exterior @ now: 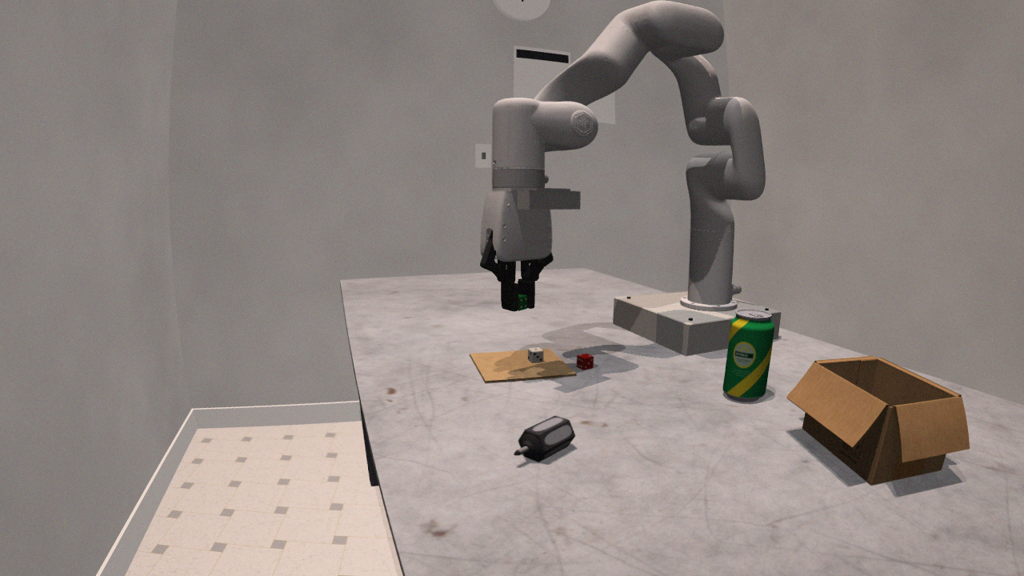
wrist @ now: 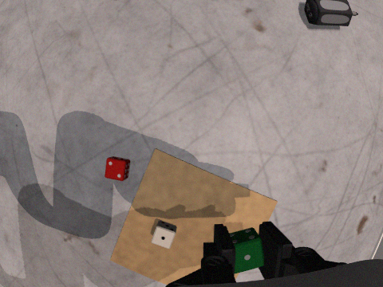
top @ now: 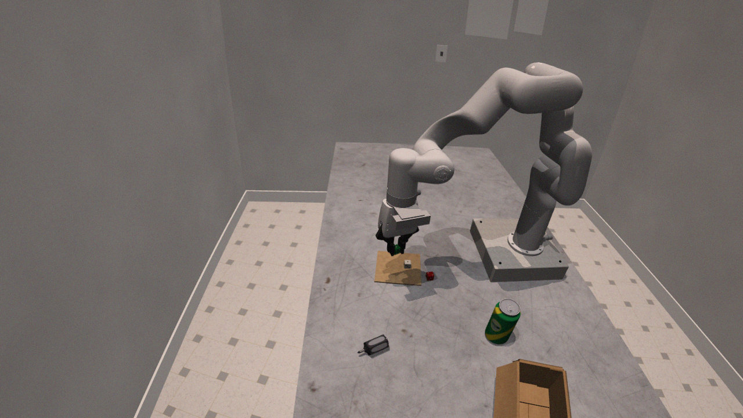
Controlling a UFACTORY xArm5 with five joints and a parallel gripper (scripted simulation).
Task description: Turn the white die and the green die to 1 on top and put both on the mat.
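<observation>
Right now the tan mat is 30 mm behind my hand, 40 mm to the right of it and 120 mm below it. Round my hand: green die: 10 mm below; red die: 110 mm behind, 20 mm to the left, 110 mm below; white die: 60 mm behind, 40 mm to the right, 110 mm below.
</observation>
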